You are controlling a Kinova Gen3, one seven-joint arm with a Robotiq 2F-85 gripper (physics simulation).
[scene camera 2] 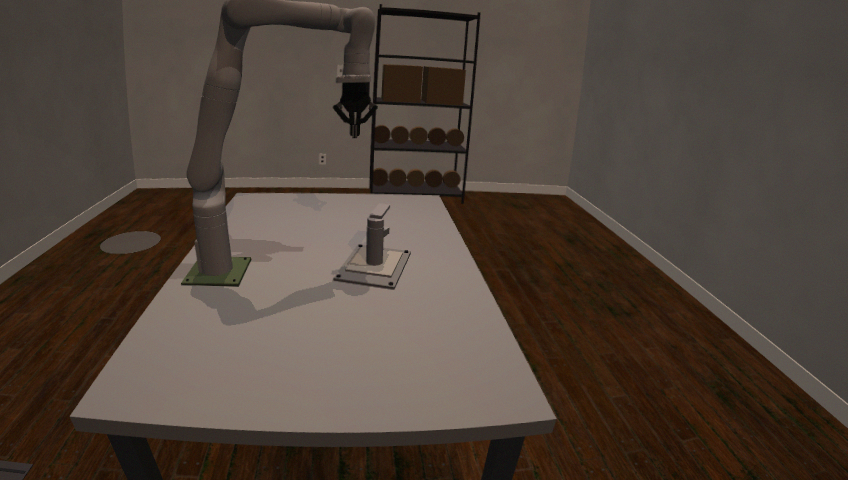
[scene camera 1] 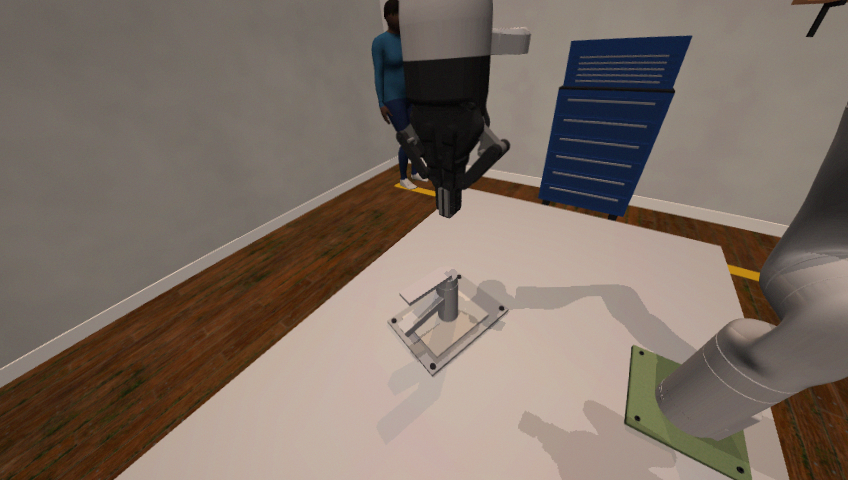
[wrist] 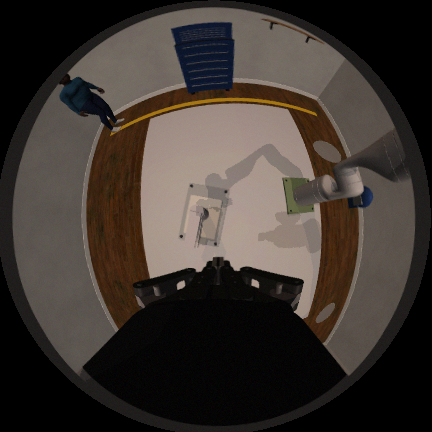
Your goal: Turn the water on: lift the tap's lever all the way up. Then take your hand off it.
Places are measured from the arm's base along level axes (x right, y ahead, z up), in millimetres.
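Pixels of known places: gripper, fingertip midpoint: [scene camera 2: 354, 137] [scene camera 1: 448, 214] [wrist: 217, 263]; arm's base, link origin: [scene camera 2: 217, 268] [scene camera 1: 685, 407] [wrist: 300, 195].
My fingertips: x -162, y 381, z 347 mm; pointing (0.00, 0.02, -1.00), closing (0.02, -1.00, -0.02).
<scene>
For each thing: its middle in the pictures, then the offset to it from my fingertips. "pt": a spot on its surface instead. Level surfaces: height alone.
- tap's grey post, surface spot: [scene camera 1: 448, 304] pt dx +64, dy +54, dz -277 mm
- grey base plate, body centre: [scene camera 1: 448, 315] [scene camera 2: 374, 264] [wrist: 202, 213] dx +82, dy +70, dz -350 mm
- spout, body centre: [scene camera 1: 422, 313] [scene camera 2: 380, 232] [wrist: 195, 232] dx +14, dy +85, dz -278 mm
- same white table, surface height: dz -356 mm
The tap's grey post [scene camera 1: 448, 304] [scene camera 2: 374, 245] [wrist: 205, 214] stands upright on a grey base plate [scene camera 1: 467, 341] [scene camera 2: 363, 277] [wrist: 209, 189]. Its pale flat lever [scene camera 1: 425, 287] [scene camera 2: 380, 211] runs out from the post's top, above the spout [scene camera 1: 423, 317] [scene camera 2: 386, 231]; in the scene camera 2 view it slants upward to its free end, with a gap over the spout. Whether this is its full height I cannot tell. My gripper [scene camera 1: 448, 208] [scene camera 2: 354, 130] [wrist: 217, 263] is shut and empty, pointing down, well above the tap and apart from the lever.
The arm's green base plate [scene camera 1: 639, 386] [scene camera 2: 241, 267] [wrist: 289, 200] is on the same white table [scene camera 1: 285, 410] [scene camera 2: 309, 380] [wrist: 175, 145]. A person [scene camera 1: 387, 68] [wrist: 82, 97] stands beyond the table, near a blue cabinet [scene camera 1: 606, 142] [wrist: 207, 62]. A shelf rack [scene camera 2: 467, 148] stands at the back.
</scene>
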